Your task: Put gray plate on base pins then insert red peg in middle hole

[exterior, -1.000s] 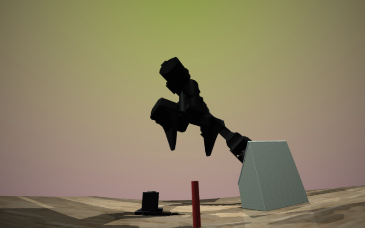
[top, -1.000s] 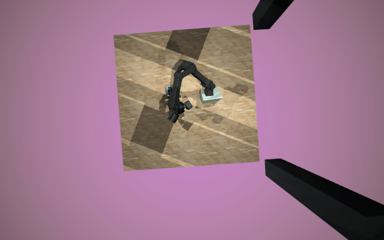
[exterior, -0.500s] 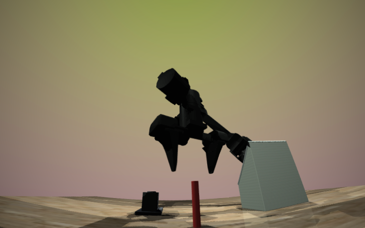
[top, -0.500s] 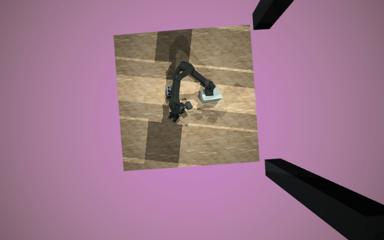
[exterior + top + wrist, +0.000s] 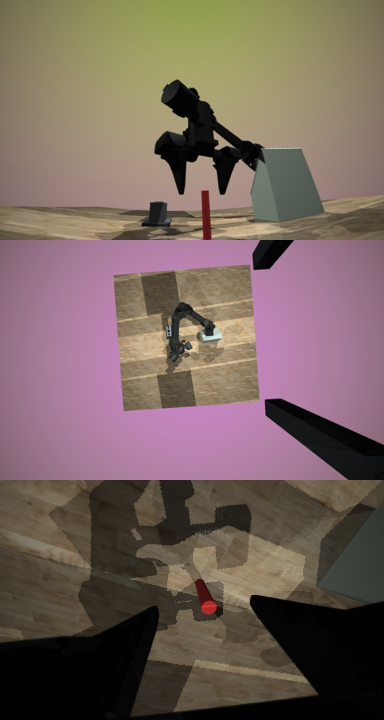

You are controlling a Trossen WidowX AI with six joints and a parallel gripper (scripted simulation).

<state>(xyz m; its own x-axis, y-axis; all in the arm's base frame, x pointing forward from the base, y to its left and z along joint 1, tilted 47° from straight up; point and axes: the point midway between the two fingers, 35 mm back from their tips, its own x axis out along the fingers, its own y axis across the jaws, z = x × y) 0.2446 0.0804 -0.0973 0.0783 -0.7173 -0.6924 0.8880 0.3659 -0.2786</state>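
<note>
Right now my gripper tip is 30 mm above the red peg. The rest, counted from my gripper tip: gray plate: 190 mm to the right, 110 mm ahead, 30 mm below.
</note>
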